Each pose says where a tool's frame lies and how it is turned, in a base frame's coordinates. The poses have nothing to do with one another.
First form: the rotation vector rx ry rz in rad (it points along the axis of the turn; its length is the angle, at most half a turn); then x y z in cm.
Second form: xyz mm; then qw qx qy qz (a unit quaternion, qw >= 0). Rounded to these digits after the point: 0 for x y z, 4 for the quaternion.
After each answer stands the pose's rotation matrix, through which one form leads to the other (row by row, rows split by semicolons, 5 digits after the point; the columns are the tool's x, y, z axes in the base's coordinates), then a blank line. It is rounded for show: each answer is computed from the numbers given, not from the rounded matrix.
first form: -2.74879 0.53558 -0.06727 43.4 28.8 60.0
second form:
434 288 600 0.1693 -0.9671 0.1884 -0.0237
0.92787 -0.35644 0.10959; -0.37247 -0.87164 0.31860; -0.01804 -0.33644 -0.94153

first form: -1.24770 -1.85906 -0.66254 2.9 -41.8 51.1
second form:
29 -418 511 0.3925 -0.4915 -0.7323 -0.2610
-0.20878 0.92471 -0.31831; 0.51497 0.38066 0.76805; 0.83139 -0.00357 -0.55567

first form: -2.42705 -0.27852 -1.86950 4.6 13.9 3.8
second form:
46 139 38 0.0327 -0.7885 -0.0905 -0.6074
0.24575 0.18241 0.95202; 0.10302 -0.98149 0.16146; 0.96384 0.05839 -0.25999

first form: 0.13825 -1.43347 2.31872 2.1 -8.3 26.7
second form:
21 -83 267 0.2046 0.0496 -0.5141 0.8315
-0.91139 -0.39118 -0.12787; 0.28924 -0.38778 -0.87520; 0.29277 -0.83463 0.46656

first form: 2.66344 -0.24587 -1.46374 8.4 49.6 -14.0
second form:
84 496 -140 0.0462 0.8726 -0.0806 -0.4795
0.52709 -0.09623 -0.84434; -0.18492 -0.98275 -0.00344; -0.82944 0.15795 -0.53580

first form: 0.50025 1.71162 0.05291 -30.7 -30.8 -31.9
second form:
-307 -308 -319 0.6279 0.2183 0.7467 0.0231
-0.11634 0.29697 0.94777; 0.35494 0.90367 -0.23958; -0.92762 0.30853 -0.21054

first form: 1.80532 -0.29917 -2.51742 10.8 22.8 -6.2
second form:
108 228 -62 0.0147 0.5800 -0.0961 -0.8088
-0.32675 -0.08776 -0.94103; -0.13523 -0.98109 0.13846; -0.93539 0.17250 0.30871

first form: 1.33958 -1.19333 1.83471 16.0 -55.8 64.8
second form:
160 -558 648 0.2838 0.5006 -0.4459 0.6856
-0.33776 -0.83559 0.43326; -0.05728 -0.44121 -0.89557; 0.93949 -0.32730 0.10117

